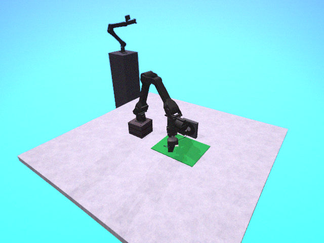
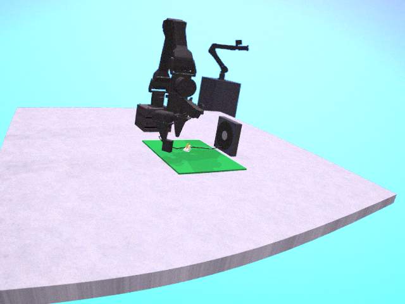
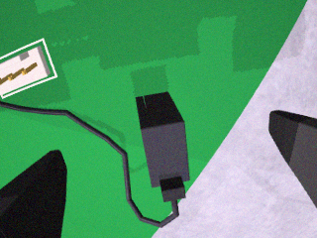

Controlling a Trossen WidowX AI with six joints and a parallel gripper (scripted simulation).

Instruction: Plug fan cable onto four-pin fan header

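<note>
The dark fan plug lies 1 cm behind my gripper tip and 2 cm below it. From my gripper tip the other things lie so: green board 2 cm ahead, 7 cm to the left, 6 cm below; then black fan 1 cm behind, 22 cm to the left, 1 cm above; then white four-pin fan header 2 cm behind, 8 cm to the left, 5 cm below.
</note>
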